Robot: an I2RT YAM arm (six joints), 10 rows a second.
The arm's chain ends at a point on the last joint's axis. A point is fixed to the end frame.
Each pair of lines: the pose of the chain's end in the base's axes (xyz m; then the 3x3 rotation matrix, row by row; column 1 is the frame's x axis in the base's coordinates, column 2 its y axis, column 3 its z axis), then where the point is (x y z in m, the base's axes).
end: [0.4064 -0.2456 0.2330], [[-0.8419 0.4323 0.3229], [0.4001 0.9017 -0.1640], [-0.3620 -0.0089 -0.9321]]
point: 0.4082 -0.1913 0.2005
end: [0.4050 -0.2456 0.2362], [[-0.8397 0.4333 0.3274], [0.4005 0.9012 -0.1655], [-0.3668 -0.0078 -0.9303]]
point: 0.4070 -0.1914 0.2036
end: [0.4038 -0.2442 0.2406], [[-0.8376 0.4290 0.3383], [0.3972 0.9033 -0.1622], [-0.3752 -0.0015 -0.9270]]
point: 0.4059 -0.1899 0.2081
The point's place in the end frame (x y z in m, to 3 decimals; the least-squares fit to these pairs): 0.032 0.050 0.022
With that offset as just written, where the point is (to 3 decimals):
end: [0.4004 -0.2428 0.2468], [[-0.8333 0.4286 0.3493], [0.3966 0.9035 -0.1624], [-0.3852 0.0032 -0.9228]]
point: 0.403 -0.189 0.214
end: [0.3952 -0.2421 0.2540], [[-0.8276 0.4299 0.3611], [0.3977 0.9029 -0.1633], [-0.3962 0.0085 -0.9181]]
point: 0.398 -0.188 0.222
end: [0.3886 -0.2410 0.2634], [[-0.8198 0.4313 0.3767], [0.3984 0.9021 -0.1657], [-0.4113 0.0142 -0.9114]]
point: 0.392 -0.187 0.231
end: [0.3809 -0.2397 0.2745], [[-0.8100 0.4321 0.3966], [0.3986 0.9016 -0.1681], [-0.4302 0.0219 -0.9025]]
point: 0.385 -0.186 0.242
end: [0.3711 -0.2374 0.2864], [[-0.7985 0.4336 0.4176], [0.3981 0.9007 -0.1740], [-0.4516 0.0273 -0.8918]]
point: 0.376 -0.183 0.254
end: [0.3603 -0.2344 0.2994], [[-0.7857 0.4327 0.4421], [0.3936 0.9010 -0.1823], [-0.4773 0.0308 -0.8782]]
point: 0.367 -0.181 0.266
